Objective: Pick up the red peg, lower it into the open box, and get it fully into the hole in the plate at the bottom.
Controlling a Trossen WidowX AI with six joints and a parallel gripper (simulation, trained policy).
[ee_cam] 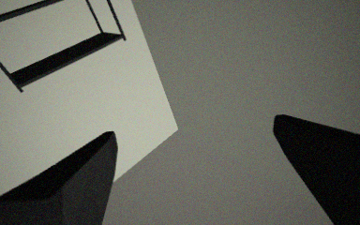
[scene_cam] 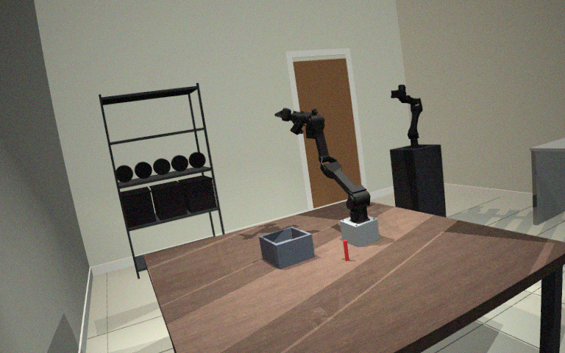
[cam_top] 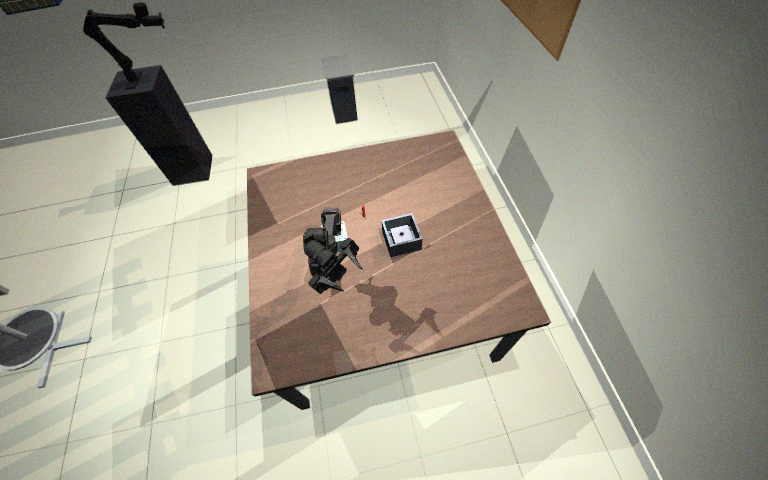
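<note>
Now: the red peg 80 mm ahead of my gripper tip, 670 mm to the left of it and 540 mm below it. Also, from my gripper tip: grey box 250 mm ahead, 470 mm to the left, 550 mm below.
</note>
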